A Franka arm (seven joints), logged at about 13 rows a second.
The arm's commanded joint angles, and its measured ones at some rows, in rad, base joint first. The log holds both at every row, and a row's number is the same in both.
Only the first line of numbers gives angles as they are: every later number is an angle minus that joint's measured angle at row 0.
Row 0, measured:
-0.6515 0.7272 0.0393 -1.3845 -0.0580 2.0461 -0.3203
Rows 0 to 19, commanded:
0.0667 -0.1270 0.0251 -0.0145 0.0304 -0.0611 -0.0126
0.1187 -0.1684 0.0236 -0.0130 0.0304 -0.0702 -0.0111
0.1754 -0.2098 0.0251 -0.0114 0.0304 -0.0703 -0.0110
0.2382 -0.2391 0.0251 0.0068 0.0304 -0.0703 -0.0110
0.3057 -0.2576 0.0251 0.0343 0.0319 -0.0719 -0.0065
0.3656 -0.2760 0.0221 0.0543 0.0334 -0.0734 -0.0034
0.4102 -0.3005 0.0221 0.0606 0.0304 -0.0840 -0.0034
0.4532 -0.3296 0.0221 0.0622 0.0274 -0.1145 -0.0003
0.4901 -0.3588 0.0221 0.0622 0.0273 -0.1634 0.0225
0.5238 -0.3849 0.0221 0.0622 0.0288 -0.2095 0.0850
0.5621 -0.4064 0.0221 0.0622 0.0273 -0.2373 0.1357
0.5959 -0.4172 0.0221 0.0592 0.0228 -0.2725 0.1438
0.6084 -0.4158 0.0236 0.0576 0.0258 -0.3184 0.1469
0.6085 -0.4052 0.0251 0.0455 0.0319 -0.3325 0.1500
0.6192 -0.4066 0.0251 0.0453 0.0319 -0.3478 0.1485
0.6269 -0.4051 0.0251 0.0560 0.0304 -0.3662 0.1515
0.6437 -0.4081 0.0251 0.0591 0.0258 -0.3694 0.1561
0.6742 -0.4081 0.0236 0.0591 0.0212 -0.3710 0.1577
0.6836 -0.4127 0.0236 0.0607 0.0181 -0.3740 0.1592
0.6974 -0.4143 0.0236 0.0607 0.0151 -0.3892 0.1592
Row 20, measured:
0.6609 -0.4020 0.0397 0.0537 0.0050 -0.3561 0.1378
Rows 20 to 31, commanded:
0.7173 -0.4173 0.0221 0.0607 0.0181 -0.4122 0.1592
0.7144 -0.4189 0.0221 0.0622 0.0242 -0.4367 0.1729
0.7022 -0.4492 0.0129 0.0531 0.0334 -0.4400 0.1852
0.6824 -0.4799 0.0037 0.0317 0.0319 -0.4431 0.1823
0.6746 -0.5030 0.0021 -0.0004 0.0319 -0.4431 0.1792
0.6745 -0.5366 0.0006 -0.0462 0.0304 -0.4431 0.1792
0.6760 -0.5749 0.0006 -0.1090 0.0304 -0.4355 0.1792
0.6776 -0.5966 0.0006 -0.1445 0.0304 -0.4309 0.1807
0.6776 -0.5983 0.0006 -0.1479 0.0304 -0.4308 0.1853
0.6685 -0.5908 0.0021 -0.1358 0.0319 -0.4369 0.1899
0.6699 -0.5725 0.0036 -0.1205 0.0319 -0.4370 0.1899
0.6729 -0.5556 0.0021 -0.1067 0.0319 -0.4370 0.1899
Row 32, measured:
0.6751 -0.5588 0.0021 -0.1010 0.0050 -0.4476 0.1720
